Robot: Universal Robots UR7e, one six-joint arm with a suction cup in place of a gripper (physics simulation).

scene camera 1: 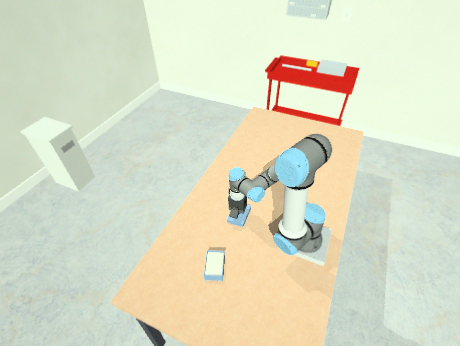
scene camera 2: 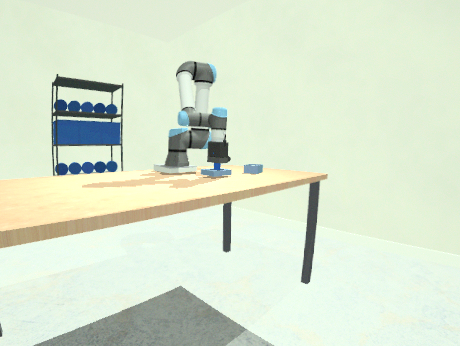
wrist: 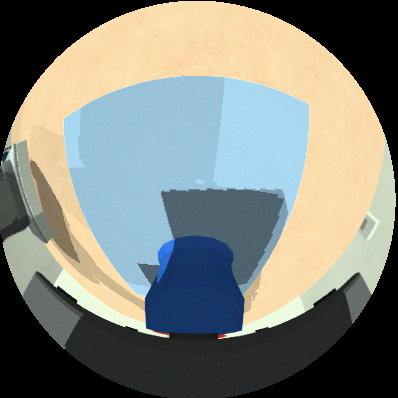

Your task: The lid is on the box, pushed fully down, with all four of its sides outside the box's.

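Where they show: hand at its tool point: (scene camera 2: 216,172) (wrist: 195,242); arm's base at its link origin: (scene camera 2: 177,165).
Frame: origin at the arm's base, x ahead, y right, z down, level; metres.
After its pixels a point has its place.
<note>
The blue lid (scene camera 1: 242,218) @[y 0.014, x 0.337, z -0.004 m] (scene camera 2: 207,173) @[y 0.112, x 0.366, z 0.013 m] (wrist: 145,135) lies flat, its plain top facing up, at or very close to table height; no gap under it can be made out. My gripper (scene camera 1: 240,212) @[y 0.050, x 0.372, z 0.010 m] (scene camera 2: 216,167) (wrist: 195,244) has its blue suction cup down on the lid's top and holds it. In the wrist view the cup covers part of the lid's near side. The blue box (scene camera 1: 214,277) @[y -0.332, x 0.360, z 0.003 m] (scene camera 2: 253,169) @[y -0.218, x 0.418, z 0.011 m] stands upright on the table, apart from the lid, with a pale area inside its blue rim. It does not show in the wrist view.
The wooden table (scene camera 1: 175,285) @[y -0.410, x 0.521, z 0.035 m] (scene camera 2: 125,215) @[y 0.684, x 0.645, z 0.046 m] bears the arm's light base plate (scene camera 1: 325,245) @[y -0.007, x -0.093, z -0.004 m] (scene camera 2: 175,170) @[y 0.079, x 0.081, z 0.022 m]. Away from the table stand a red cart (scene camera 1: 312,80), a white cabinet (scene camera 1: 55,150) and a shelf rack (scene camera 2: 87,82) with blue items.
</note>
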